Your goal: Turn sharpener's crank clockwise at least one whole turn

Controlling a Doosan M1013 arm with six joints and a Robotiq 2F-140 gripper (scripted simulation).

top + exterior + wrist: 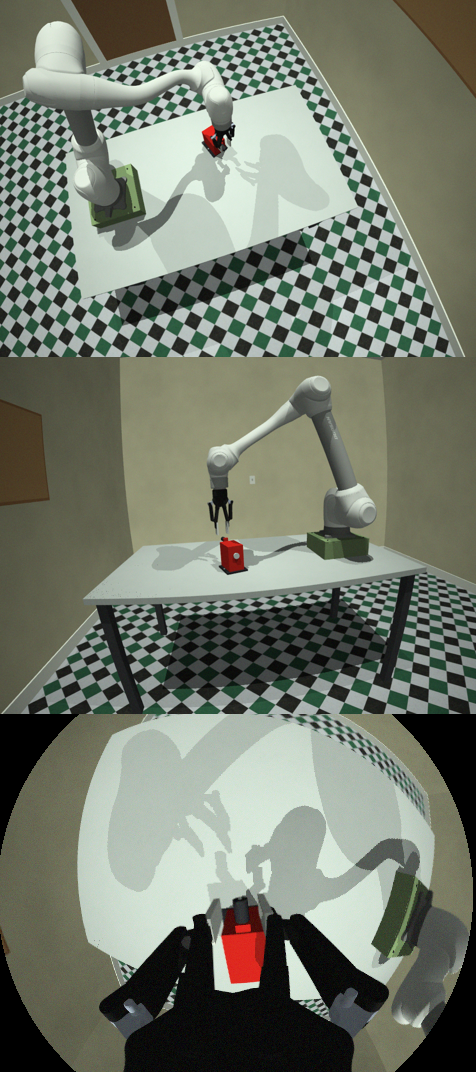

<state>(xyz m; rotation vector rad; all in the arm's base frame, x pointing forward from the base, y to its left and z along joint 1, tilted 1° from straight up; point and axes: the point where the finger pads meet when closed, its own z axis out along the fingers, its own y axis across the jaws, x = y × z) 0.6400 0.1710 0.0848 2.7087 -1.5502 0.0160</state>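
My hand is 1 cm past the dark crank knob, 1 cm to the right of it and 6 cm above it.
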